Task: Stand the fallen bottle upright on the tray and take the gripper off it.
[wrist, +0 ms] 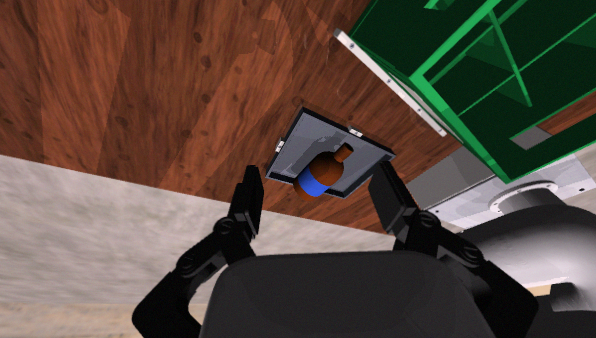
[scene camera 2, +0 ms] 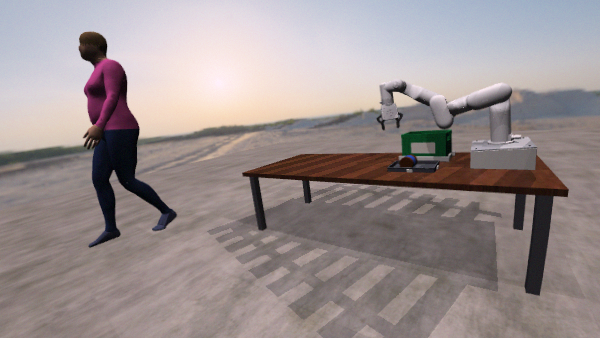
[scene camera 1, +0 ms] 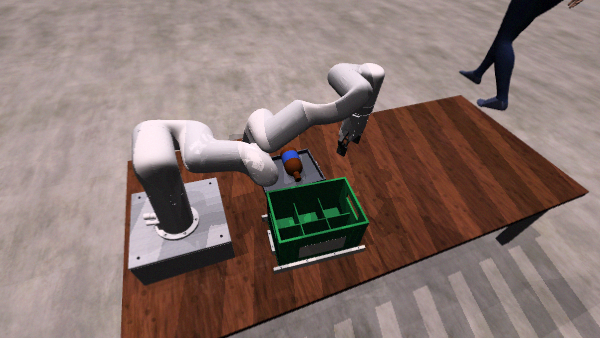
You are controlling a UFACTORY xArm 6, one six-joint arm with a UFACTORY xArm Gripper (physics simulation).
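Where they show: gripper, fingertip midpoint: (wrist: 316, 176) (scene camera 2: 391, 129) (scene camera 1: 347, 148); arm's base at its link origin: (wrist: 518, 196) (scene camera 2: 500, 142) (scene camera 1: 178, 222).
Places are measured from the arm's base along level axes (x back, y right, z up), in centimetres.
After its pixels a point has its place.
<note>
A brown bottle (scene camera 1: 292, 164) @[x -39.3, y -24.5, z -3.7 cm] (scene camera 2: 408, 161) @[x -37.5, y -34.2, z -5.6 cm] (wrist: 322, 172) @[x -42.5, y -25.8, z -4.2 cm] with a blue band lies on its side on the grey tray (scene camera 1: 312, 167) @[x -48.8, y -28.4, z -10.6 cm] (scene camera 2: 427, 166) @[x -31.8, y -22.4, z -10.7 cm] (wrist: 320, 131) @[x -46.1, y -21.4, z -10.6 cm]. In scene camera 1 its neck points toward the green crate. The tray has a raised dark rim and lies flat on the table. My gripper (scene camera 1: 349, 144) @[x -57.1, y -16.3, z 11.2 cm] (scene camera 2: 390, 127) @[x -57.1, y -16.3, z 11.2 cm] (wrist: 316, 176) @[x -57.1, y -16.3, z 11.2 cm] is open and empty. It hangs high above the table, off to the side of the tray and well apart from the bottle. In the wrist view the bottle shows beyond and between the open fingers.
A green crate (scene camera 1: 322, 235) @[x -42.5, y 12.8, z 5.2 cm] (scene camera 2: 443, 143) @[x -28.9, y -4.4, z 0.0 cm] (wrist: 432, 95) @[x -51.8, y -6.8, z 6.3 cm] with inner dividers stands beside the tray, with white rails (scene camera 1: 320, 259) @[x -43.2, y 13.8, z -8.6 cm] (wrist: 390, 82) @[x -45.4, y -6.9, z -8.2 cm] along its base. The wooden table (scene camera 1: 425, 165) @[x -100.3, y -24.6, z -11.2 cm] (scene camera 2: 325, 165) @[x -99.5, y -37.0, z -11.2 cm] carries the robot's grey base (scene camera 1: 210, 200) @[x -9.1, y -8.1, z -0.8 cm] (scene camera 2: 502, 156) @[x 3.3, y -16.0, z -4.6 cm]. A person (scene camera 1: 502, 55) (scene camera 2: 115, 100) is on the floor beyond the table.
</note>
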